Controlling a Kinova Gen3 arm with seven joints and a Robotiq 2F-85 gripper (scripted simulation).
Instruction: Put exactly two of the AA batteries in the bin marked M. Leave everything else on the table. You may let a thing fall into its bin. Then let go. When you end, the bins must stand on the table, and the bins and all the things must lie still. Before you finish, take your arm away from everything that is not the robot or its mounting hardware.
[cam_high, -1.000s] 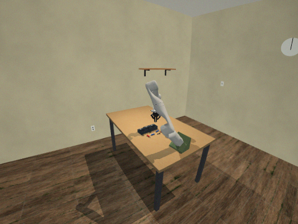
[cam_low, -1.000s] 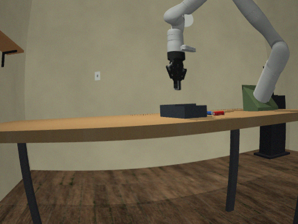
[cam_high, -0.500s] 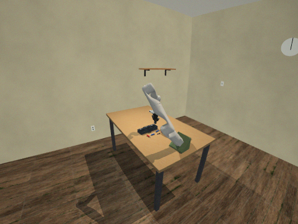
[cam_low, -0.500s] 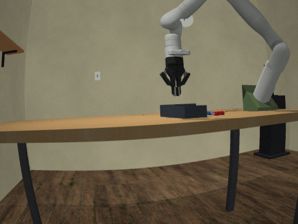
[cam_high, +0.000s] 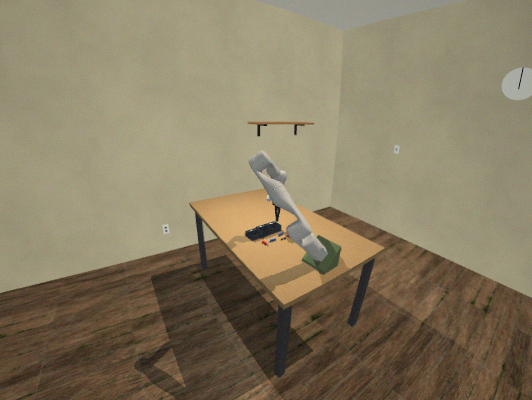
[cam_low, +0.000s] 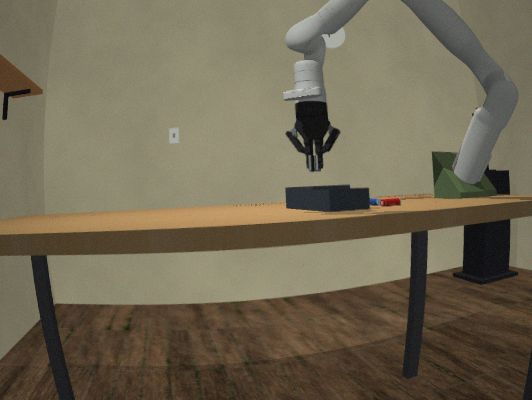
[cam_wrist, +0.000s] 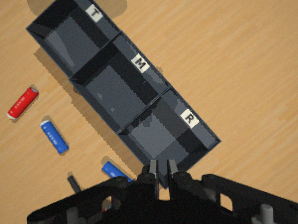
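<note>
The dark bin lies 10 mm ahead of my hand, 100 mm to the left of it and 80 mm below it. Round my hand: red AA battery (120 mm behind, 30 mm to the right, 90 mm below); black screw (120 mm behind, 20 mm to the left, 90 mm below); green 9V battery (70 mm behind, 100 mm to the right, 90 mm below).
</note>
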